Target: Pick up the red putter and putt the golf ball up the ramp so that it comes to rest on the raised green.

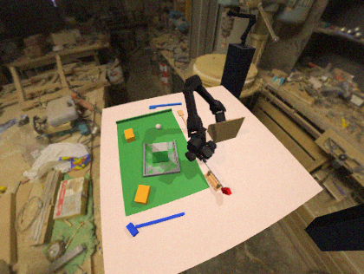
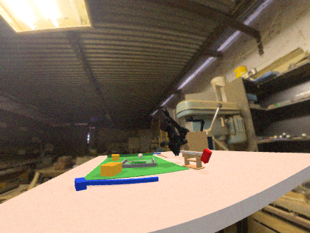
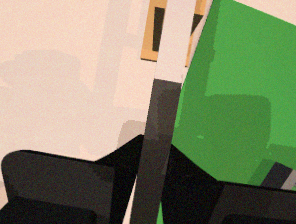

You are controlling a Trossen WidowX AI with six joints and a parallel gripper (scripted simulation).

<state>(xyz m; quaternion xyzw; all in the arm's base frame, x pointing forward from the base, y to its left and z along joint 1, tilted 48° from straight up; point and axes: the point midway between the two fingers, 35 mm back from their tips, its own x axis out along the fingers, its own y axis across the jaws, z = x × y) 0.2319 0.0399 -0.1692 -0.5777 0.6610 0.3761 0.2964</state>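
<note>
Right now the low wooden stand is 1 cm behind my gripper tip, 13 cm to the left of it and 1 cm below it. Round my gripper tip: blue putter (38 cm ahead, 20 cm to the left, 3 cm below); then white golf ball (14 cm ahead, 41 cm to the right, 2 cm below); then green mat (24 cm ahead, 23 cm to the right, 5 cm below).
</note>
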